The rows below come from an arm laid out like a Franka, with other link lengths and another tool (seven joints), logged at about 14 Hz.
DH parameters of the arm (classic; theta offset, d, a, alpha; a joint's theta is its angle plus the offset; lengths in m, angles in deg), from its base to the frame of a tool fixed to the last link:
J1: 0 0.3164 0 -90
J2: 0 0 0 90
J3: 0 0.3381 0.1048 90
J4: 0 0 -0.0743 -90
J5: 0 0.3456 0 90
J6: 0 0 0.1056 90
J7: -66.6 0.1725 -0.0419 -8
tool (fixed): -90 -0.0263 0 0
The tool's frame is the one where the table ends.
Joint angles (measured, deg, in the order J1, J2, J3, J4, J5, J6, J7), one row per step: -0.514, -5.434, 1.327, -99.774, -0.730, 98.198, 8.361; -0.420, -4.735, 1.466, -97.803, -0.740, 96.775, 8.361; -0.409, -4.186, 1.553, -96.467, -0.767, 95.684, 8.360; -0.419, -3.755, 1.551, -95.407, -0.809, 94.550, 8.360; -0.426, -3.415, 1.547, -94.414, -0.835, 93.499, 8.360; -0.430, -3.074, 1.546, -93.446, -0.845, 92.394, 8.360; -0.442, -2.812, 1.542, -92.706, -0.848, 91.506, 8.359; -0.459, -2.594, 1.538, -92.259, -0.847, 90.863, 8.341; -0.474, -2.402, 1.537, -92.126, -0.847, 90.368, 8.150; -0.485, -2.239, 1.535, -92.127, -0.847, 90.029, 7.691
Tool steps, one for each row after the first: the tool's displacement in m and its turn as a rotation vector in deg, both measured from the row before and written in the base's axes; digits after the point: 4 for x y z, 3 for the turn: 0.0028, 0.0021, 0.0066, -0.009, 0.151, 0.216; 0.0018, 0.0008, 0.0036, -0.026, 0.303, 0.086; 0.0007, -0.0003, 0.0025, -0.041, 0.504, -0.026; 0.0003, -0.0002, 0.0029, -0.025, 0.397, -0.026; 0.0001, -0.0001, 0.0026, -0.010, 0.478, -0.021; -0.0001, -0.0002, 0.0019, -0.004, 0.410, -0.028; 0.0000, -0.0002, 0.0004, -0.001, 0.414, -0.013; -0.0001, -0.0003, -0.0015, -0.008, 0.557, 0.167; 0.0002, -0.0003, -0.0020, -0.008, 0.510, 0.441
